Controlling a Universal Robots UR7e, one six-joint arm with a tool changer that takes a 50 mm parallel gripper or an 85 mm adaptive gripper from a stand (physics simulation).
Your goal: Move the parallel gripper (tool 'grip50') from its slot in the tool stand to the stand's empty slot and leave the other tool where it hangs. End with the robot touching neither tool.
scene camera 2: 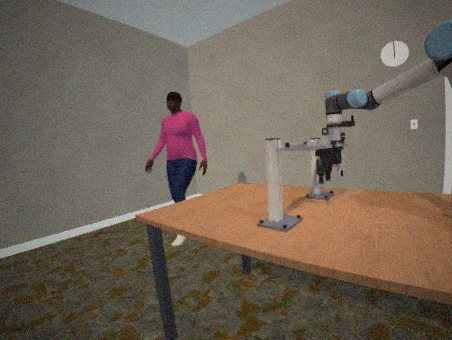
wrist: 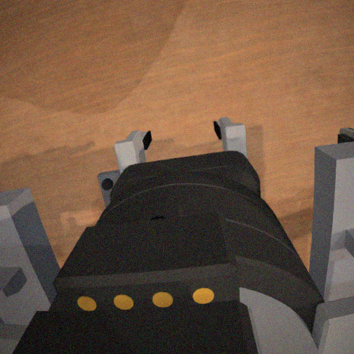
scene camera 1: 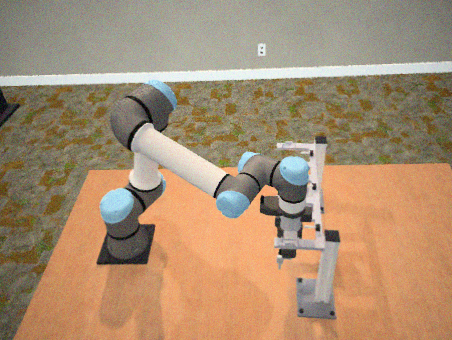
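Seen in the pictures: arm's base, origin of its link: [scene camera 1: 128,243].
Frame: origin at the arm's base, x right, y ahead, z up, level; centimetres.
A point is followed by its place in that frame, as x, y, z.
The parallel gripper [wrist: 182,134] is under the arm's wrist, between the light prongs [wrist: 332,200] [scene camera 1: 300,244] {19.7, 62.2, 27.1} of the stand's slot nearest scene camera 1. Its two silver fingers with black pads stand apart, with nothing between them. Whether its weight rests on the prongs cannot be told. The other tool, a dark adaptive gripper [scene camera 2: 328,161], hangs beside it in scene camera 2 and is mostly hidden behind the arm in scene camera 1. The stand's far slot [scene camera 1: 295,146] {-27.0, 62.3, 27.3} holds no tool. The tool stand [scene camera 1: 327,270] {20.0, 70.9, 15.9} [scene camera 2: 274,180] {-29.3, 70.3, 15.5} is upright.
The far post [scene camera 1: 320,150] {-26.1, 71.5, 26.3} and near post of the stand rise from plates bolted to the wooden table [scene camera 1: 200,300] {22.0, 30.9, -1.2} [scene camera 2: 380,250] {-33.9, 35.5, -1.1}. The robot's base [scene camera 1: 125,245] {6.0, 1.8, 5.9} is left of the stand. A person in pink [scene camera 2: 180,135] is beyond the table in scene camera 2.
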